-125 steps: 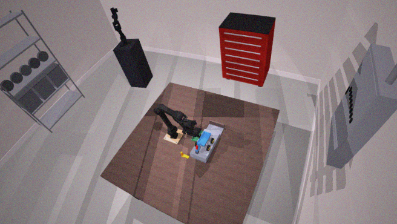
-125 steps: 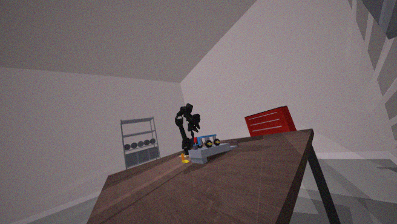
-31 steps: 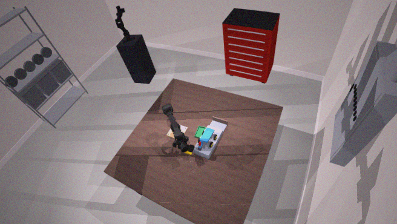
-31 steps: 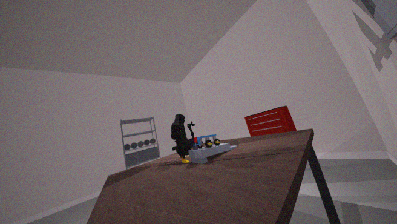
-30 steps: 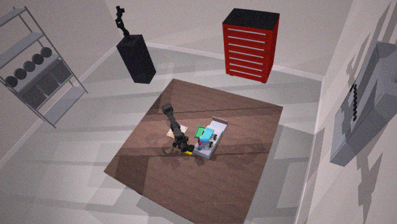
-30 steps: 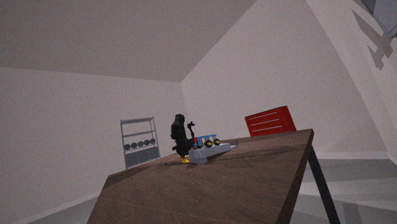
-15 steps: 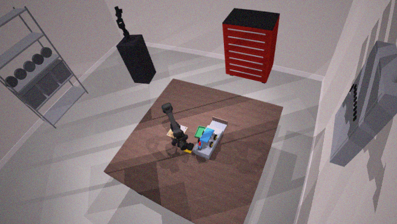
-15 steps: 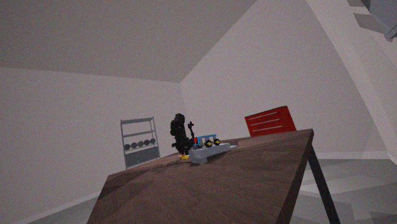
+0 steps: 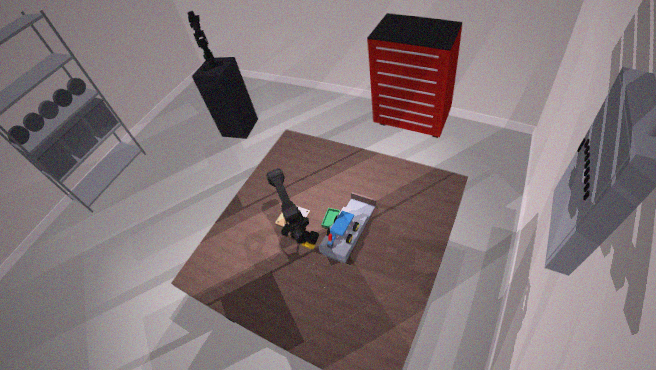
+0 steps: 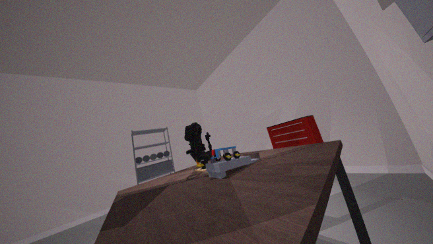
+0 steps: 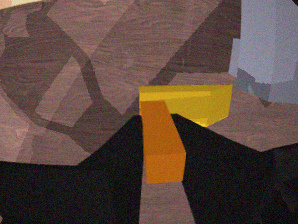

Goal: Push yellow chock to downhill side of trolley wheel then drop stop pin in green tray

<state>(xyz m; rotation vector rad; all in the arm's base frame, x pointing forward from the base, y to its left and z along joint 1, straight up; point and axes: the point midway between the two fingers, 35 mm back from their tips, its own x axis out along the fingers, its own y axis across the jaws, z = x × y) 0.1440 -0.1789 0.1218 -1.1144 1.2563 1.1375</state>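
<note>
The stop pin is 140 mm ahead of my gripper tip, 20 mm to the left of it and 30 mm above it. From my gripper tip the other things lie so: grey ramp 180 mm ahead, 120 mm to the left, 50 mm below; then yellow chock 20 mm ahead, 10 mm below; then blue trolley 180 mm ahead, 110 mm to the left, 10 mm above.
</note>
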